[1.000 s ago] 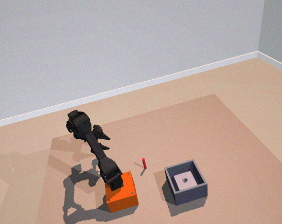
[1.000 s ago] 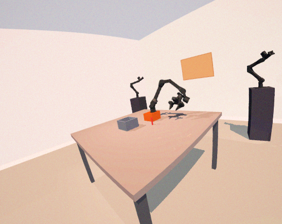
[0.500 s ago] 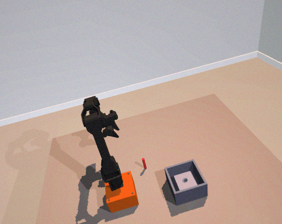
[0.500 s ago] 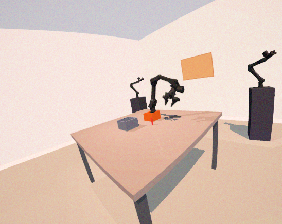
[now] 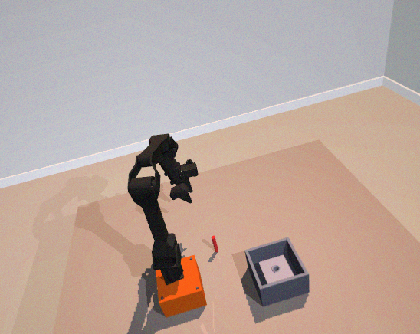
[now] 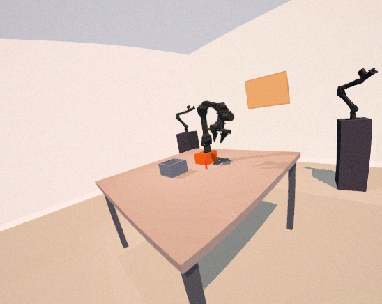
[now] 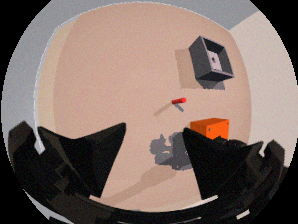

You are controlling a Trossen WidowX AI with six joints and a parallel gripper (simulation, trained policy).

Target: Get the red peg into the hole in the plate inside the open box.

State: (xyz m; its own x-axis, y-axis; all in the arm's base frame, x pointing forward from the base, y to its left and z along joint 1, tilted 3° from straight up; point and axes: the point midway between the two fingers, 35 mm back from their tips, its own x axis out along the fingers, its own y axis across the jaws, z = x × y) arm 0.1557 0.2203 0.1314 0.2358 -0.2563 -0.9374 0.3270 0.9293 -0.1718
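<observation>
Right now the red peg is 20 mm ahead of my gripper tip, 110 mm to the right of it and 160 mm below it. The rest, counted from my gripper tip: grey box: 160 mm ahead, 330 mm to the right, 180 mm below.
</observation>
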